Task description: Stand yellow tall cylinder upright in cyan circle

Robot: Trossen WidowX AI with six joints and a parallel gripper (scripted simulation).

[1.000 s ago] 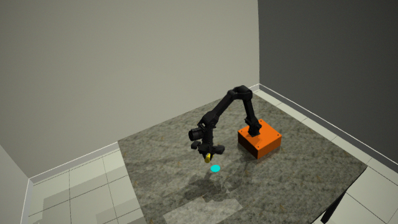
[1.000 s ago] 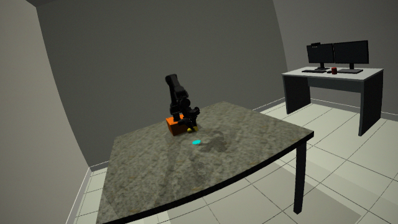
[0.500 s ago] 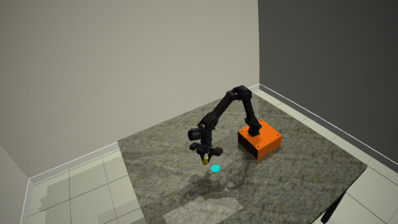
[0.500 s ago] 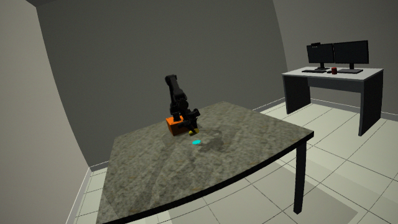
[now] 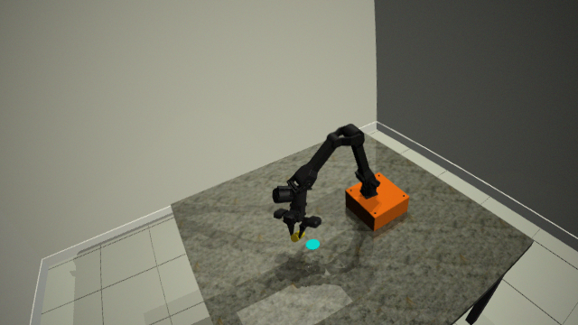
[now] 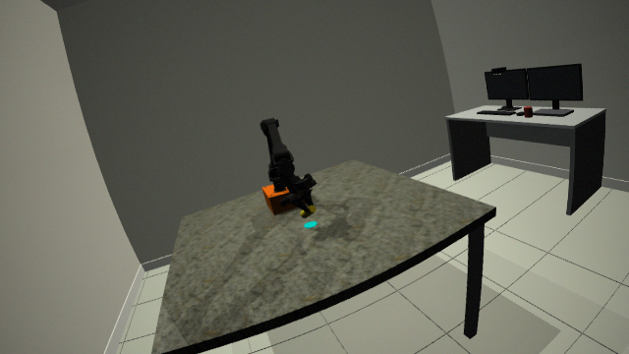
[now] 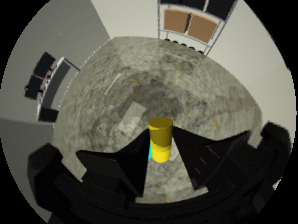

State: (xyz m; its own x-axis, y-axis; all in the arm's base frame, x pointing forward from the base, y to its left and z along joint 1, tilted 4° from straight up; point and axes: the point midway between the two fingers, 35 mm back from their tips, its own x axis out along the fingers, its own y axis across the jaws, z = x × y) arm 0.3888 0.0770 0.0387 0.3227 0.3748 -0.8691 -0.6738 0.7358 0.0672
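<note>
Right now my gripper tip is 7 cm past the cyan circle, 1 cm to the left of it and 10 cm above it. Also, from my gripper tip: yellow tall cylinder (1 cm behind, 1 cm to the right, 1 cm below).
</note>
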